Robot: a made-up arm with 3 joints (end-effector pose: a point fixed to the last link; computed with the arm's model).
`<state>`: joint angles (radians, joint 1 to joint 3).
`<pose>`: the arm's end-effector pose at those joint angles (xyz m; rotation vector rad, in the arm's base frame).
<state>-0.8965 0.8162 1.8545</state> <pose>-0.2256 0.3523 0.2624 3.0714 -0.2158 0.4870</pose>
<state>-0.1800 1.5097 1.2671</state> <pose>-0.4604 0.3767 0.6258 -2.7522 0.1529 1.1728</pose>
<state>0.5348 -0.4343 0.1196</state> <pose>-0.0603 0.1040 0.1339 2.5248 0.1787 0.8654</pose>
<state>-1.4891 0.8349 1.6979</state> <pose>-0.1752 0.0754 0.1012 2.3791 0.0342 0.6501</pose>
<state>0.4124 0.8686 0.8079</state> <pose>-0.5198 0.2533 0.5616 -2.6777 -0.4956 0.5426</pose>
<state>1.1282 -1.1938 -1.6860</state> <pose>-0.3593 -0.2809 0.3169 1.3902 -0.1658 -0.3467</pose>
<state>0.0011 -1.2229 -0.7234</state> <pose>0.1287 -0.3970 0.4778 0.9874 -0.3690 0.9477</pose>
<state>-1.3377 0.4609 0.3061</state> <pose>-0.2226 -0.3993 0.4086 1.1865 0.4831 0.2174</pose>
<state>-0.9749 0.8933 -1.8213</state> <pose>-0.1466 -0.0098 1.0447 -0.4671 0.8901 -0.7533</pose>
